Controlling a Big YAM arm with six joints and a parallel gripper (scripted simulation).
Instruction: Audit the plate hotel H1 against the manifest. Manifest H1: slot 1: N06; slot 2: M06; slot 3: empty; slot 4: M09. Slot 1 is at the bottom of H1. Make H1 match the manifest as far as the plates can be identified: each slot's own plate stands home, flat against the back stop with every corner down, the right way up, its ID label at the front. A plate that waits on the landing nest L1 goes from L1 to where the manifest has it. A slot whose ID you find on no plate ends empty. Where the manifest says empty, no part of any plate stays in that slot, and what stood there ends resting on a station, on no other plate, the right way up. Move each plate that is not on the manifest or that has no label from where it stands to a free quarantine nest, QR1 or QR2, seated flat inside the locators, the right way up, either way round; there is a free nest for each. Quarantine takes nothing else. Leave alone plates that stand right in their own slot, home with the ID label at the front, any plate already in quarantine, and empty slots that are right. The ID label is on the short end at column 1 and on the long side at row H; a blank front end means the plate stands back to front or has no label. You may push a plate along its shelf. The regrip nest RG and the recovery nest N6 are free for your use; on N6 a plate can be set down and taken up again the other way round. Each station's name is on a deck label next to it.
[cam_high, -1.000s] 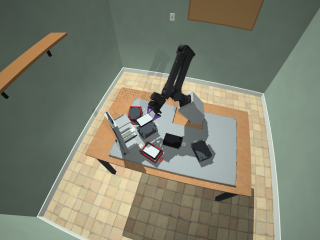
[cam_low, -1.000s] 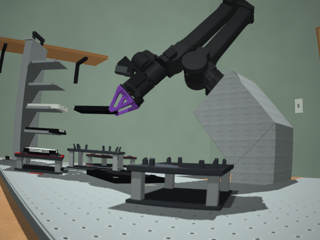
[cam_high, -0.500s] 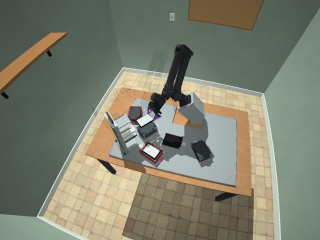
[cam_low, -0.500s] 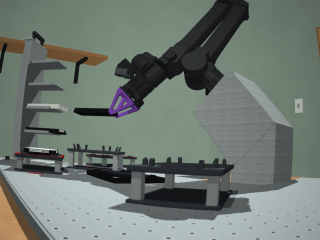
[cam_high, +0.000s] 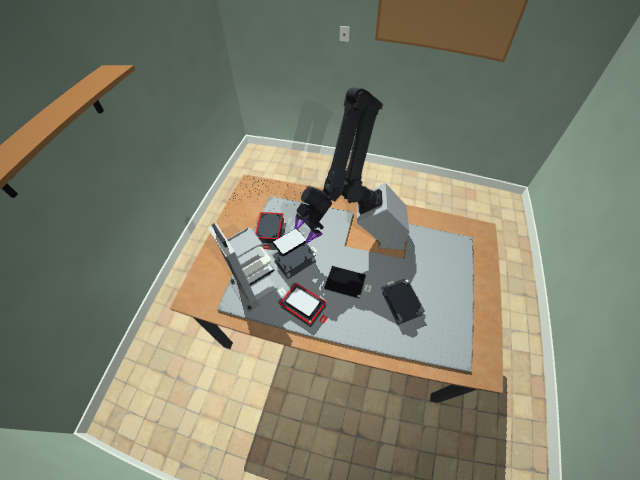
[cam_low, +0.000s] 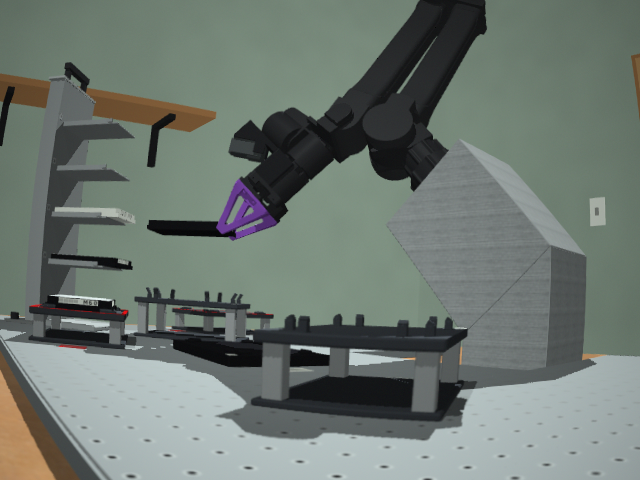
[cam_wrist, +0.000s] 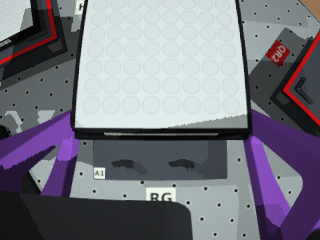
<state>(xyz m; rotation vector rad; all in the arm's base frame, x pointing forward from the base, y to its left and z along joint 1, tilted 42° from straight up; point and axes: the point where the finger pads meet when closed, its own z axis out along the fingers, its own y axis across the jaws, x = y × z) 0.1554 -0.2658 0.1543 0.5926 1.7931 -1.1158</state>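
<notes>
My hand is 110 mm above the regrip nest, 40 mm to the left of it and 30 mm short of it. The rest, counted from my hand: white well plate: 180 mm to the right, 160 mm ahead, 20 mm above; RG deck label: 170 mm below, 40 mm to the left, 40 mm behind; QR2 deck label: 190 mm to the right, 170 mm below, 40 mm behind.
</notes>
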